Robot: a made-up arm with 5 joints.
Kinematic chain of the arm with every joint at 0, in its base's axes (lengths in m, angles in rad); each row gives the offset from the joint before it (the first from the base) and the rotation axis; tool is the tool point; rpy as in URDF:
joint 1: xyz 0.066 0 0.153 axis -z
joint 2: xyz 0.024 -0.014 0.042 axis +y
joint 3: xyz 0.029 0 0.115 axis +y
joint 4: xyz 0.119 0 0.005 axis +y
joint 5: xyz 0.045 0.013 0 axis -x
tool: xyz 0 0 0 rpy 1.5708 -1.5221 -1.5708
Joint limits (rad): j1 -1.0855..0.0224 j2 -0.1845..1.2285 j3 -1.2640..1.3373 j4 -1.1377..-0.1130 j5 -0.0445..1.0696
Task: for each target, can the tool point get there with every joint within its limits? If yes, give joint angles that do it. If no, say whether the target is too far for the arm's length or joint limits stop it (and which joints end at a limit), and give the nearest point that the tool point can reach.
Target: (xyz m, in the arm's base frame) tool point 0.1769 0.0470 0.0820
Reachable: yes | joints -0.4096 0.9619 0.9375 -0.7693 0.5673
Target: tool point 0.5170 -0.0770 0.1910
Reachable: no: too far | nearest point 0.3718 -0.0079 0.1982 | short by 0.161 m
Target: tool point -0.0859 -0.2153 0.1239
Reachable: no: joint limits stop it (at a limit: joint 1, joint 2, joint 3, joint 4) | nearest point 0.0762 -0.0012 0.1087 | short by 0.269 m
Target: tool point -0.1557 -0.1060 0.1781
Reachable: no: joint limits stop it (at a limit: joint 1, joint 2, joint 3, joint 4) | nearest point 0.0762 -0.0012 0.1087 | short by 0.264 m
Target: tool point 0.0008 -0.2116 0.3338
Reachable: no: joint limits stop it (at a limit: joint 1, joint 2, joint 3, joint 4) | nearest point 0.0687 -0.0011 0.4558 | short by 0.253 m
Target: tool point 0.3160 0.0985 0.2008
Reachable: yes | joints -0.3789 0.6820 -0.1683 -0.2642 0.3183
